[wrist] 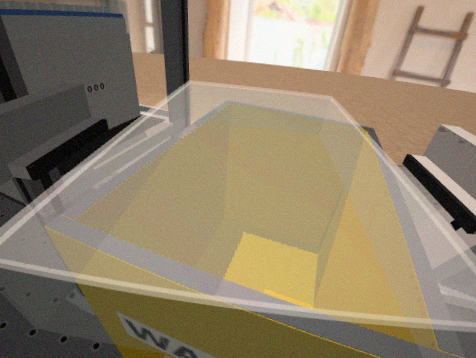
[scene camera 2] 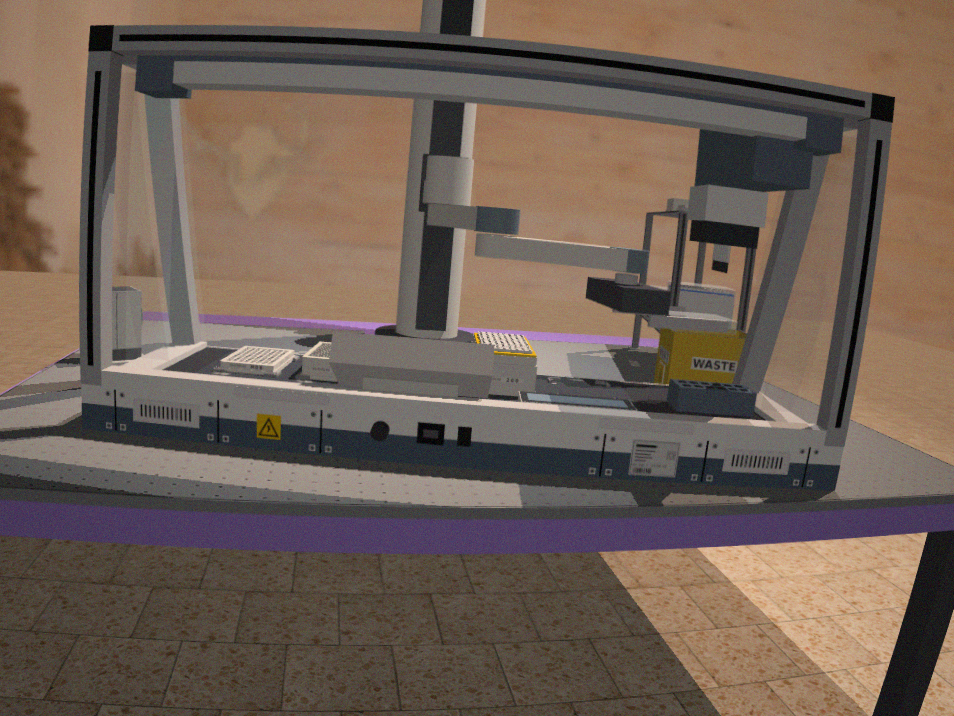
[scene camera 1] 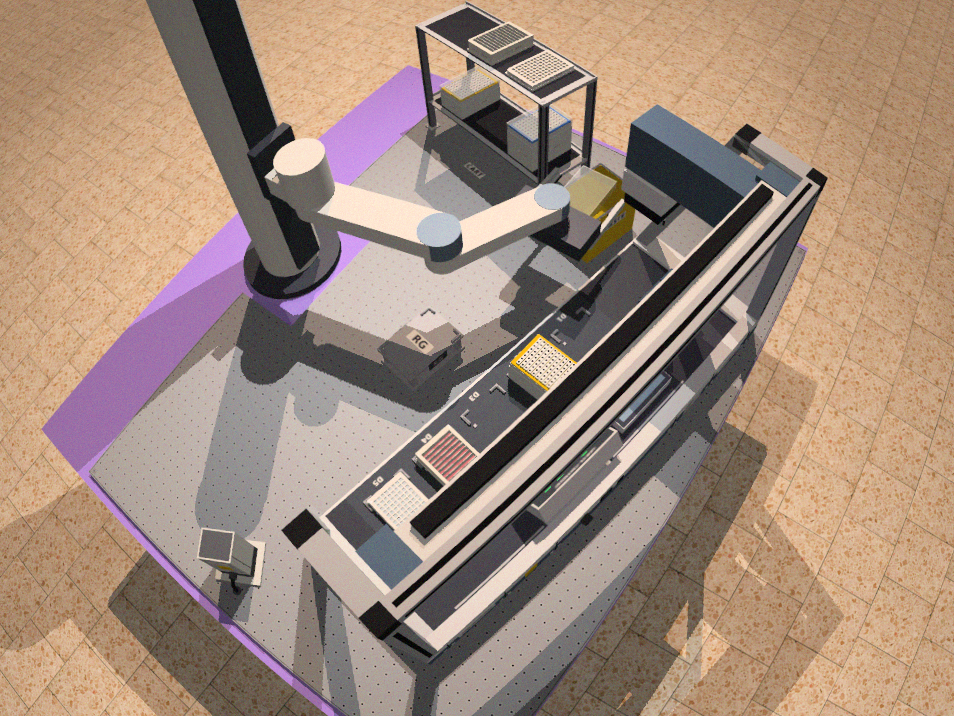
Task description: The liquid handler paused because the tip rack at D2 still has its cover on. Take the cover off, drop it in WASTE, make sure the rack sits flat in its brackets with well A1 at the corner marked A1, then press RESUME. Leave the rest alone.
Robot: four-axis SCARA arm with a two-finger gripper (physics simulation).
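Pixels of known places: gripper, fingertip midpoint: [wrist: 256,122] [scene camera 1: 589,186]; arm's base at its link origin: [scene camera 1: 292,256].
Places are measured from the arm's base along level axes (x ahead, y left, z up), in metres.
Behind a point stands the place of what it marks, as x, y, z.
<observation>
The clear cover [wrist: 280,200] @(0.558, 0.376, 0.173) [scene camera 1: 591,187] @(0.559, 0.429, 0.173) lies over the mouth of the yellow WASTE bin [wrist: 165,312] [scene camera 1: 616,238] @(0.628, 0.448, 0.023) [scene camera 2: 702,346]; whether it rests on the rim cannot be told. My gripper [wrist: 256,122] @(0.552, 0.435, 0.167) is open, its fingers apart on either side of the cover; in the scene views its dark body [scene camera 1: 574,231] [scene camera 2: 628,295] is at the bin. The tip rack [scene camera 1: 544,362] [scene camera 2: 504,343] with yellow edging stands uncovered between the D3 and D1 places, its tips showing. Its A1 corner and exact seating cannot be read. The handler's screen [scene camera 1: 645,400] [scene camera 2: 576,400] shows no legible RESUME.
The gantry beam [scene camera 1: 601,354] @(0.852, -0.112, 0.523) [scene camera 2: 493,84] @(0.926, -0.066, 0.462) crosses over the deck. The RG box [scene camera 1: 419,346] @(0.447, -0.049, 0.063) stands on the table. A red-striped reservoir [scene camera 1: 447,456] @(0.643, -0.214, 0.093) and a white plate [scene camera 1: 399,499] @(0.616, -0.328, 0.075) are at D4 and D5. A shelf unit [scene camera 1: 591,127] @(0.483, 0.562, 0.218) with racks stands behind the bin.
</observation>
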